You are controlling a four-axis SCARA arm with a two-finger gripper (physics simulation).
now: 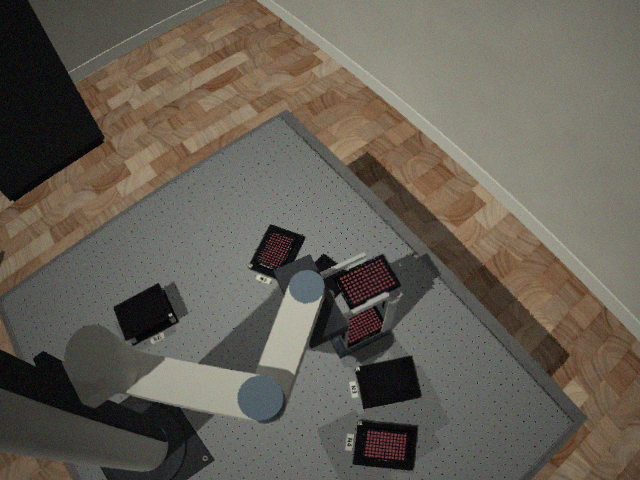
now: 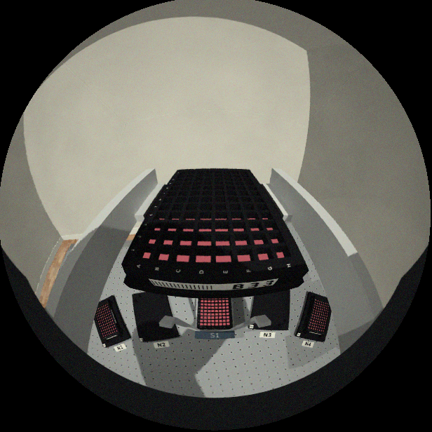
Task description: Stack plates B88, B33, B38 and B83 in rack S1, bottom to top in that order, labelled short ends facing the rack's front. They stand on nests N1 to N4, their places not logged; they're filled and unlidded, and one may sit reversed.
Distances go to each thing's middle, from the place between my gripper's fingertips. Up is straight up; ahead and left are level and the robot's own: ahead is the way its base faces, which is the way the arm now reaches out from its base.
My hand is 360 mm above the nest N3 (image 1: 388, 382), 170 mm to the left of it and 60 mm past it. Round my hand: nest N2 (image 2: 150, 307): 360 mm below, 190 mm to the left, 20 mm behind.
